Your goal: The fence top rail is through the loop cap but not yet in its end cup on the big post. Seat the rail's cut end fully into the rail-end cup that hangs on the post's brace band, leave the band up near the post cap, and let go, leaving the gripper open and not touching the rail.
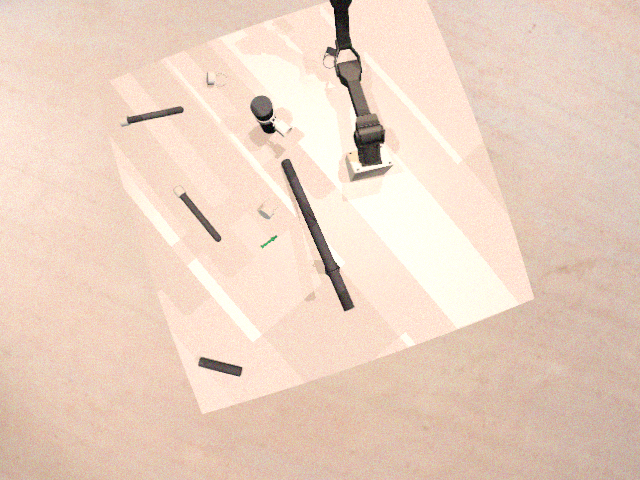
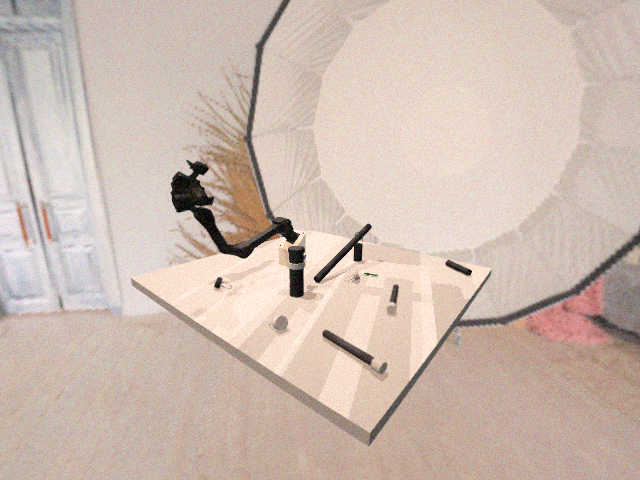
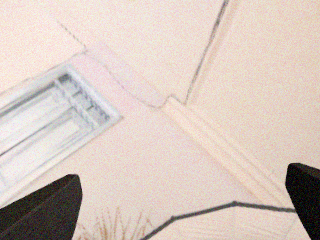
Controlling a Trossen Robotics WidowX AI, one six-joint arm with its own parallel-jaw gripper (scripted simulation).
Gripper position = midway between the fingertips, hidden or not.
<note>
My gripper (image 2: 181, 167) is open, with nothing in its grasp. Also in view: a dark top rail (image 1: 314, 228).
My gripper shows as well in image 3 (image 3: 185, 181). Image 3 misses the dark top rail: it is out of frame.
</note>
